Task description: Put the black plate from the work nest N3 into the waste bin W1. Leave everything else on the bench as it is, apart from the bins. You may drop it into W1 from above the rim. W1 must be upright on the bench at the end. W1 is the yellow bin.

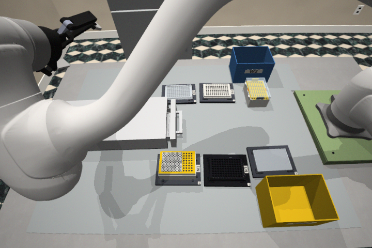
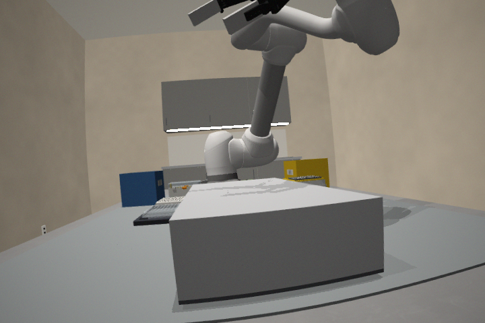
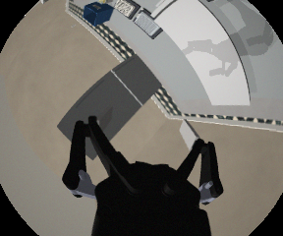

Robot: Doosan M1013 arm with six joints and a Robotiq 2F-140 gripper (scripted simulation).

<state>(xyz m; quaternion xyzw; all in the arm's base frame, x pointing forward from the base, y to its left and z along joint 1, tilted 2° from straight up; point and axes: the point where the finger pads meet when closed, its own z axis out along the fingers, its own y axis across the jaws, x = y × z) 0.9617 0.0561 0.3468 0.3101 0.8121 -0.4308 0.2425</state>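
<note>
My gripper is now 46 cm past the black plate, 20 cm to the right of it and 36 cm above it. Also, from my hand: yellow-framed tip rack: 29 cm behind, 20 cm to the left, 33 cm below; then white plate: 43 cm behind, 19 cm to the right, 36 cm below; then black nest N3: 46 cm behind, 20 cm to the left, 38 cm below.
</note>
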